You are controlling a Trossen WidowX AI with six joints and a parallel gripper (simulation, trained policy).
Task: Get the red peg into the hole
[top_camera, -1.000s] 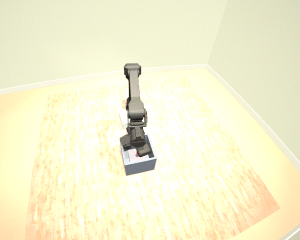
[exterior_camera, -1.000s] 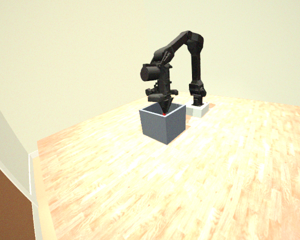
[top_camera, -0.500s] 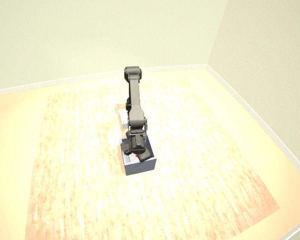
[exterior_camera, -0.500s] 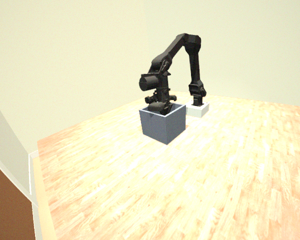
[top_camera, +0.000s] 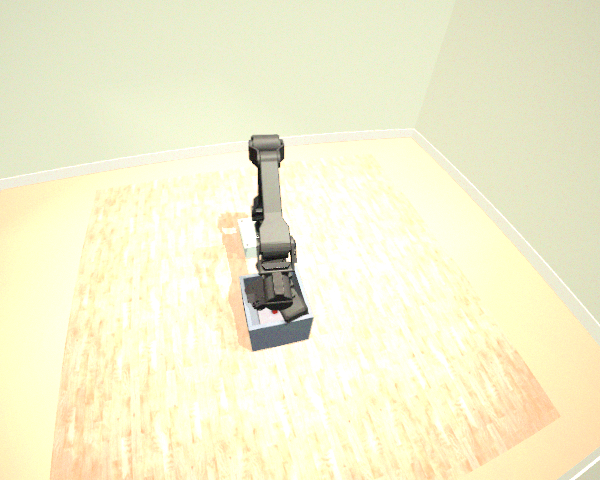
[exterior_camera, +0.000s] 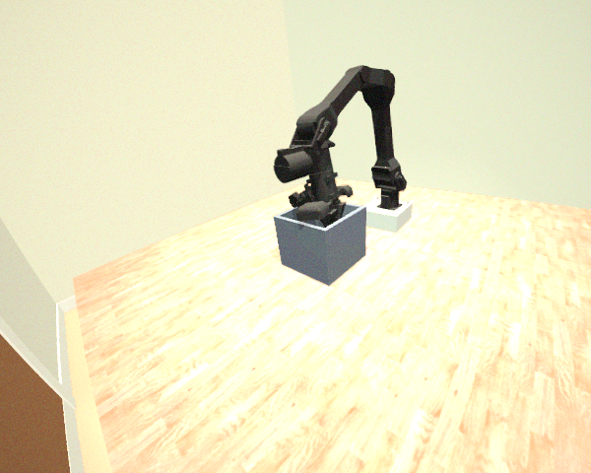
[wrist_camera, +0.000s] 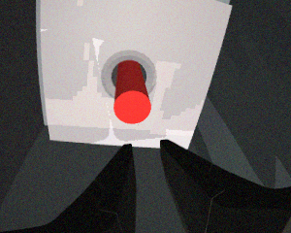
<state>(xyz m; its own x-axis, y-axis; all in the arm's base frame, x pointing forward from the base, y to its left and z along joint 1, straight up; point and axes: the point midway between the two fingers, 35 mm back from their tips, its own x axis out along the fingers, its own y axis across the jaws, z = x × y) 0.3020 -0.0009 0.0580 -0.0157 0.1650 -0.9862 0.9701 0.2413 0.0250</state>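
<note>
Now: gripper tip 3 cm to the left of the red peg, 3 cm above it and 1 cm short of it. Also, from my gripper tip: plate: 3 cm to the right, 3 cm below, 1 cm ahead.
</note>
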